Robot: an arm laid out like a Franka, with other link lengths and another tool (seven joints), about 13 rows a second.
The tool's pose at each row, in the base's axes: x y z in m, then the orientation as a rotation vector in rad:
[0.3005 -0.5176 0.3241 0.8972 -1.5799 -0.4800]
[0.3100 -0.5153 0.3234 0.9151 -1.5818 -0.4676]
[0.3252 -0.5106 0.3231 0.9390 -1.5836 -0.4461]
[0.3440 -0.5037 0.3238 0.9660 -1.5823 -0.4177]
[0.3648 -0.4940 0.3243 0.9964 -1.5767 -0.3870]
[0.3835 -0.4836 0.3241 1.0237 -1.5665 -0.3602]
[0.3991 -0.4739 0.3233 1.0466 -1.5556 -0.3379]
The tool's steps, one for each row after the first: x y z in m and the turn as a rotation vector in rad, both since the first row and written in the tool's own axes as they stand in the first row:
[-0.0023 -0.0018 -0.0094 0.0183 0.0034 -0.0044]
[-0.0062 -0.0033 -0.0247 0.0451 0.0104 -0.0079]
[-0.0111 -0.0038 -0.0441 0.0764 0.0227 -0.0104]
[-0.0184 -0.0033 -0.0659 0.1096 0.0391 -0.0150]
[-0.0266 -0.0022 -0.0856 0.1374 0.0576 -0.0208]
[-0.0346 -0.0012 -0.1021 0.1600 0.0748 -0.0263]

